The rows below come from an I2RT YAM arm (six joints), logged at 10 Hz.
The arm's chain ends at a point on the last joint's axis. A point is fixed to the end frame.
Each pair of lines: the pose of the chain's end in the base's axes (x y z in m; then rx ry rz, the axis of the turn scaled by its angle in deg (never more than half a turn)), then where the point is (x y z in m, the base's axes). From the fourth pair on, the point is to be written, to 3 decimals.
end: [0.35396 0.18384 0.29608 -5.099 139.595 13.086]
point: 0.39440 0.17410 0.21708
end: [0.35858 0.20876 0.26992 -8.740 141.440 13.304]
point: 0.39706 0.19957 0.18989
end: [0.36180 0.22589 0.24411 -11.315 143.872 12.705]
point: 0.39733 0.21596 0.16281
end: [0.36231 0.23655 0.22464 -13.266 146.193 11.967]
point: 0.395 0.226 0.142
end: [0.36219 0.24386 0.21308 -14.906 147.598 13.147]
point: 0.393 0.234 0.130
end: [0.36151 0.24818 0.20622 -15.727 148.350 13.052]
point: 0.391 0.238 0.123
